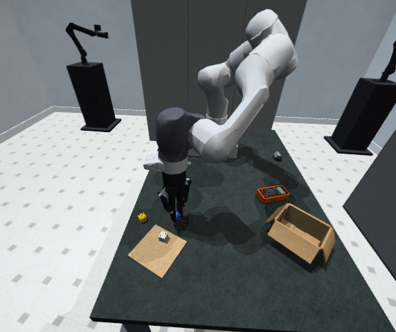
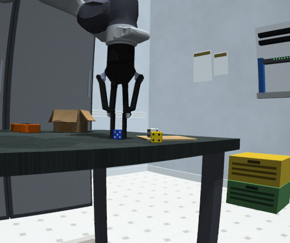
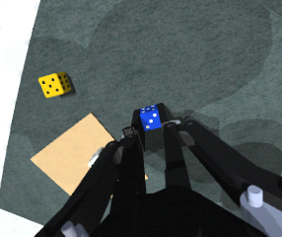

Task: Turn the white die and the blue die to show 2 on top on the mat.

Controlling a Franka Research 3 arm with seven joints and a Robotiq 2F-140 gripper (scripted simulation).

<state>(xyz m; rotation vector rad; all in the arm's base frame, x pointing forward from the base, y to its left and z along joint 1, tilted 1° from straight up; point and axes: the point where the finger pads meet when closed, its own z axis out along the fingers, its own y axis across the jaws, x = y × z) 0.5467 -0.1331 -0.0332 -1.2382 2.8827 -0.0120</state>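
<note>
My gripper is now 9 cm short of the white die, 3 cm to the left of it and 2 cm above it. The rest, counted from my hand: tan mat 13 cm ahead, 4 cm to the right, 3 cm below; blue die 2 cm below; yellow die 2 cm ahead, 13 cm to the right, 2 cm below.
</note>
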